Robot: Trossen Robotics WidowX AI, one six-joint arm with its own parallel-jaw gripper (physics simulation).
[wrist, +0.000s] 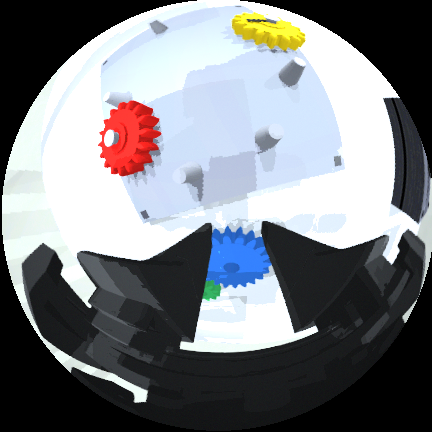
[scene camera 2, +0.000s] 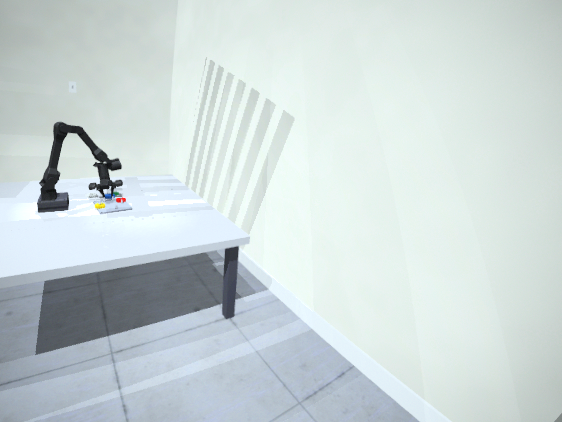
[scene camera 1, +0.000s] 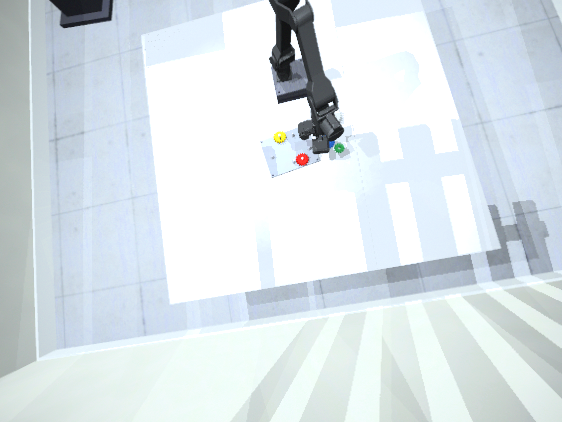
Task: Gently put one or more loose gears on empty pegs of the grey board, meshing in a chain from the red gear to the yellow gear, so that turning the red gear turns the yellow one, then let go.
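Frame: origin at the arm's base, x right, y ahead, z up, level; metres.
Where they show: gripper, fingertip midpoint: (wrist: pixel 236 227) (scene camera 2: pixel 108 198) (scene camera 1: pixel 318 142); arm's base at its link origin: (scene camera 2: pixel 49 198) (scene camera 1: pixel 283 74).
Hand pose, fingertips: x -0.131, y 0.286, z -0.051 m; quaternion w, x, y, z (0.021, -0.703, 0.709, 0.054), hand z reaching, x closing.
Observation:
Things, the pixels of their top centre, and the offset from my fingertips. "*": a spot on its surface instead. Level surfaces: height alone.
- grey board at its top centre: (wrist: pixel 182 38) (scene camera 1: pixel 288 147) (scene camera 2: pixel 111 200) dy +0.024, dx +0.128, dz +0.026 m
- red gear at a spot on its surface: (wrist: pixel 131 137) (scene camera 1: pixel 303 155) * dy +0.060, dx +0.070, dz +0.018 m
- yellow gear at its top centre: (scene camera 1: pixel 279 135) (scene camera 2: pixel 99 204) dy -0.032, dx +0.163, dz +0.021 m
- blue gear at its top centre: (wrist: pixel 231 267) (scene camera 1: pixel 327 140) dy +0.003, dx -0.032, dz +0.012 m
- small green gear at its top centre: (wrist: pixel 200 292) (scene camera 1: pixel 339 147) (scene camera 2: pixel 115 192) dy +0.036, dx -0.079, dz +0.012 m
- pale gear at its top centre: (scene camera 1: pixel 333 115) (scene camera 2: pixel 91 193) dy -0.104, dx -0.067, dz +0.012 m
- white table at its surface level: dz -0.005 m
The grey board (scene camera 1: pixel 286 165) (wrist: pixel 210 115) carries the red gear (scene camera 1: pixel 302 159) (scene camera 2: pixel 121 200) (wrist: pixel 131 137) and yellow gear (scene camera 1: pixel 279 137) (scene camera 2: pixel 100 205) (wrist: pixel 267 32), each on a peg and apart. Several empty pegs stand on it, including one (wrist: pixel 190 174) near the red gear and another (wrist: pixel 270 137) farther right. My gripper (scene camera 2: pixel 108 194) (wrist: pixel 236 227) is shut on the blue gear (scene camera 1: pixel 331 144) (wrist: pixel 235 255), low beside the board; the left finger hides part of its rim. The small green gear (scene camera 1: pixel 339 148) (scene camera 2: pixel 116 193) (wrist: pixel 212 290) lies close by, partly hidden in the wrist view.
A pale gear (scene camera 1: pixel 340 118) (scene camera 2: pixel 93 195) lies near the arm, faint against the white table (scene camera 1: pixel 215 225) (scene camera 2: pixel 165 235). The arm's base (scene camera 1: pixel 291 92) (scene camera 2: pixel 53 202) stands behind the board. A wall (scene camera 2: pixel 375 150) rises beyond the table's edge.

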